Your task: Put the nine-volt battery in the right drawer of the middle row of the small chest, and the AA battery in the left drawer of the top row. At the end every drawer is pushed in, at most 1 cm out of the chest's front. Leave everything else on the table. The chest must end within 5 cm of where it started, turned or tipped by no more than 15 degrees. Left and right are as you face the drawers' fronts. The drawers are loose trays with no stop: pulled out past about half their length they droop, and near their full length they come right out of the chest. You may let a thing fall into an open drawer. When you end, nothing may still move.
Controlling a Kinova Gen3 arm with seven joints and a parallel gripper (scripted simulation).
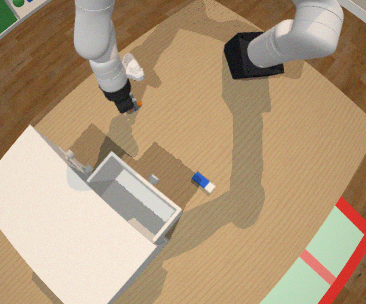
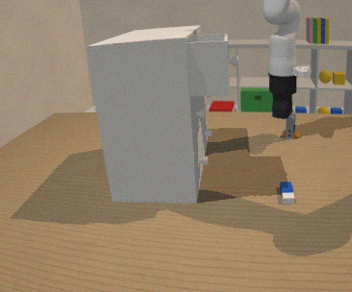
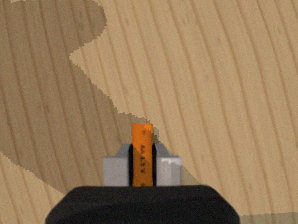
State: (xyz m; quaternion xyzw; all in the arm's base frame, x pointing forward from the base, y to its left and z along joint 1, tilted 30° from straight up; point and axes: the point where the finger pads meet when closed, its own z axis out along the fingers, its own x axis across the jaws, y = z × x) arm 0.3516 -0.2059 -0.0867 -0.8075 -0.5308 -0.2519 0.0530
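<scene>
Right now my hand is 50 mm short of the blue-and-white nine-volt battery, 320 mm to the right of it and 10 mm above it. Also, from my hand: orange AA battery 10 mm below.
</scene>
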